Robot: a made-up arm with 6 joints.
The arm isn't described. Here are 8 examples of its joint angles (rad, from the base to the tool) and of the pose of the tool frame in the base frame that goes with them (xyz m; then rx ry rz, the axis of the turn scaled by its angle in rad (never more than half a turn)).
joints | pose
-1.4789 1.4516 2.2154 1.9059 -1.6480 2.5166 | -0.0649 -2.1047 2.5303 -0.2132 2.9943 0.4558
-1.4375 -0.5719 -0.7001 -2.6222 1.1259 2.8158 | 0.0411 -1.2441 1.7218 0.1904 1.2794 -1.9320
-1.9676 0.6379 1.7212 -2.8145 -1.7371 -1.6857 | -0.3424 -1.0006 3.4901 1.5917 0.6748 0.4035
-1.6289 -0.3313 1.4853 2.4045 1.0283 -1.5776 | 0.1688 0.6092 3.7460 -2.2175 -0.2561 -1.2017
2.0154 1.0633 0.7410 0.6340 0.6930 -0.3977 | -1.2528 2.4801 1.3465 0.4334 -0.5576 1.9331
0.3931 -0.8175 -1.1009 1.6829 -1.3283 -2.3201 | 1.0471 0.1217 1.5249 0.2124 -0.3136 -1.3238
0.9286 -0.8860 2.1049 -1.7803 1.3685 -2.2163 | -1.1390 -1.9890 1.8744 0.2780 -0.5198 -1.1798
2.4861 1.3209 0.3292 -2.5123 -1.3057 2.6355 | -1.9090 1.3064 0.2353 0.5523 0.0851 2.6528
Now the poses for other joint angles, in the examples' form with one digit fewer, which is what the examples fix.
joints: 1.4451 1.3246 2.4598 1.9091 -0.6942 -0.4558
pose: 0.414 1.607 3.090 -0.146 -1.163 -0.434
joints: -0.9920 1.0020 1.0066 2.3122 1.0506 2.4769
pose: 1.600 -2.155 1.710 1.477 0.583 -1.033
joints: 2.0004 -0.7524 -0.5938 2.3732 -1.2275 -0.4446
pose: -0.221 0.987 2.463 -0.732 -1.452 -0.174
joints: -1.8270 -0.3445 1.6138 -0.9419 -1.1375 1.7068
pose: 0.411 0.793 3.628 -2.486 -0.116 -1.010
